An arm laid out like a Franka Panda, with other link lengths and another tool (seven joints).
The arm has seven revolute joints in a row. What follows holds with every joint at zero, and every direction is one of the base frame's.
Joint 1 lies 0.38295 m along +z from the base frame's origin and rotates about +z.
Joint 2 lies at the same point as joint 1 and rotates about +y.
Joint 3 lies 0.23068 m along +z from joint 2 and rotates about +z.
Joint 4 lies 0.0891 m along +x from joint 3 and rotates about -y.
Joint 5 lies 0.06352 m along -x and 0.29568 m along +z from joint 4 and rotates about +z.
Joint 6 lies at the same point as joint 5 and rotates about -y.
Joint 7 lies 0.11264 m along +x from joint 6 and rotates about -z.
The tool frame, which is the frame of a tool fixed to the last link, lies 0.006 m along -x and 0.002 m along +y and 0.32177 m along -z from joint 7; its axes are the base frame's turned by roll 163.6, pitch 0 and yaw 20.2 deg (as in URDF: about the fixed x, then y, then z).
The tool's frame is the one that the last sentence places.
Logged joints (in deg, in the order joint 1, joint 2, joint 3, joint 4, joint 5, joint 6, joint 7), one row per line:
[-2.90, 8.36, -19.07, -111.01, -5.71, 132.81, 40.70]
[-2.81, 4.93, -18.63, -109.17, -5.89, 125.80, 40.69]
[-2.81, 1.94, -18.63, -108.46, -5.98, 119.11, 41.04]
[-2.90, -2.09, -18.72, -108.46, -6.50, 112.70, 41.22]
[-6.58, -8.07, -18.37, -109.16, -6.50, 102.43, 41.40]
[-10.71, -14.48, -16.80, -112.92, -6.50, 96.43, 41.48]
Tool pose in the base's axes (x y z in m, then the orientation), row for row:
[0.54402, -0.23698, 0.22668, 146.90, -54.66, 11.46]
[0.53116, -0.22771, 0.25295, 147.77, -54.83, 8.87]
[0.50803, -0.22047, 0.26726, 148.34, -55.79, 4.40]
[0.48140, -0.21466, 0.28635, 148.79, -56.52, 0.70]
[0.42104, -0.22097, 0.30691, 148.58, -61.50, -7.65]
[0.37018, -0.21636, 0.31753, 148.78, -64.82, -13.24]
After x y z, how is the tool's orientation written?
As a rotation vector, in degrees.
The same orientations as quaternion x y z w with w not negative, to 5 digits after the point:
[0.91622, -0.34092, 0.07148, 0.19802]
[0.91865, -0.34086, 0.05514, 0.19198]
[0.91928, -0.34574, 0.02727, 0.18613]
[0.91941, -0.34925, 0.00433, 0.18082]
[0.91026, -0.37677, -0.04687, 0.16516]
[0.90349, -0.39363, -0.08040, 0.14931]

